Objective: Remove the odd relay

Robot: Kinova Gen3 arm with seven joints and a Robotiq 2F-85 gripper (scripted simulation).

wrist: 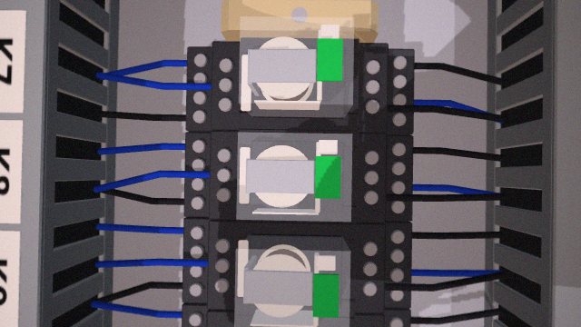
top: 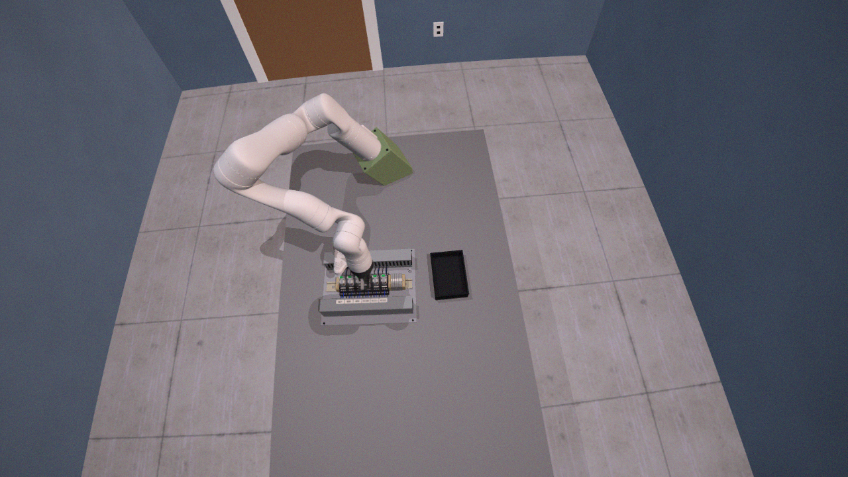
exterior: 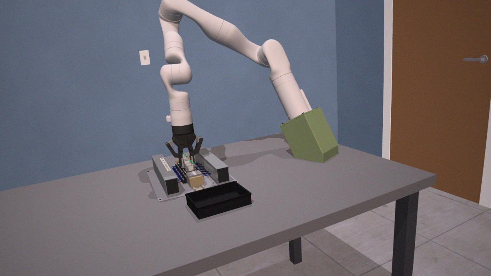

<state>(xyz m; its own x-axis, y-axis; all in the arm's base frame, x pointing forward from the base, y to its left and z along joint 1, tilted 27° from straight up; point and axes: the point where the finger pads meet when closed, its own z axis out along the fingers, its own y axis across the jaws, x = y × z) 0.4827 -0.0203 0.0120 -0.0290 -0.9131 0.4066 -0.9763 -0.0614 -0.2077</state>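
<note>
My hand is 10 mm above the relay. From my hand the other things lie so: black parts tray (10 mm behind, 280 mm to the left, 40 mm below); then relay panel (30 mm below).
</note>
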